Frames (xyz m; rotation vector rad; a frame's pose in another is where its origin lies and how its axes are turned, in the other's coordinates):
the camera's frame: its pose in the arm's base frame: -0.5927 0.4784 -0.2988 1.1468 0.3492 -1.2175
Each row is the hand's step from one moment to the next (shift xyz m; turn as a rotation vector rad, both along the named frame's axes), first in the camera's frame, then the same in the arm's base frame.
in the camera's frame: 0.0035 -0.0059 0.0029 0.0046 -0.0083 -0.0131
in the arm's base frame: -0.0048 -0.0038 -0.0043 -0.0010 0.0091 -0.0133
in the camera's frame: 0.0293 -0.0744 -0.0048 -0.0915 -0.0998 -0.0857
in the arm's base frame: -0.0515 -0.0054 -0.0611 -0.0911 0.1304 -0.0192
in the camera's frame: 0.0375 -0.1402 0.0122 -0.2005 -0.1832 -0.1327
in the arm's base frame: -0.1109 -0.0181 -0.0926 -0.1877 0.2369 -0.0002
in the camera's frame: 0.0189 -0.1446 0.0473 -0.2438 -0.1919 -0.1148
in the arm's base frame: -0.1337 -0.0367 -0.0655 -0.2176 0.2466 0.0357
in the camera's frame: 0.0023 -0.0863 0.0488 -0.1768 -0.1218 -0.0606
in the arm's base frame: -0.0902 -0.0340 -0.0233 -0.1506 0.1585 0.0445
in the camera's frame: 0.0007 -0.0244 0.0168 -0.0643 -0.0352 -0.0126
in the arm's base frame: -0.0265 -0.0121 -0.0053 -0.0501 0.0490 0.0249
